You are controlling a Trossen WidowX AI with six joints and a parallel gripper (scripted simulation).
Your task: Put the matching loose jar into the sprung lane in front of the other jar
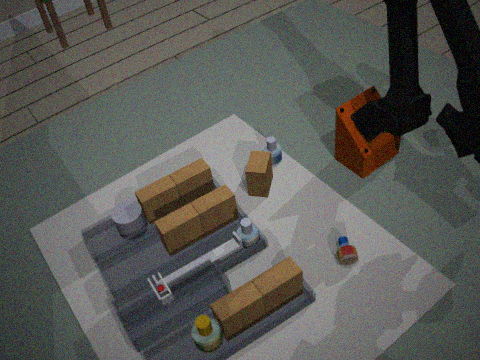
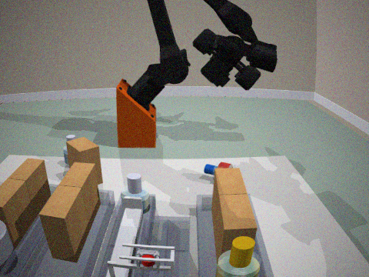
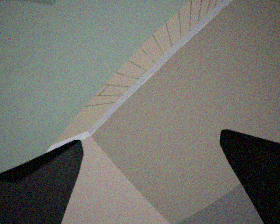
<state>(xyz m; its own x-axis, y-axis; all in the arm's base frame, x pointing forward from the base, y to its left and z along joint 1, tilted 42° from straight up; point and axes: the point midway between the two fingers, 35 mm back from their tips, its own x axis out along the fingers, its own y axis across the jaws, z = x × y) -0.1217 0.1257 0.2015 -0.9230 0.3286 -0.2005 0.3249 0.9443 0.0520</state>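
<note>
Right now my gripper tip is 370 mm short of the brown box, 330 mm to the left of it and 120 mm above it. The rest, counted from my gripper tip: red mark 670 mm ahead, 220 mm to the right, 90 mm below; grey can 620 mm ahead, 430 mm to the right, 130 mm below; sprung lane 630 mm ahead, 230 mm to the right, 140 mm below.
</note>
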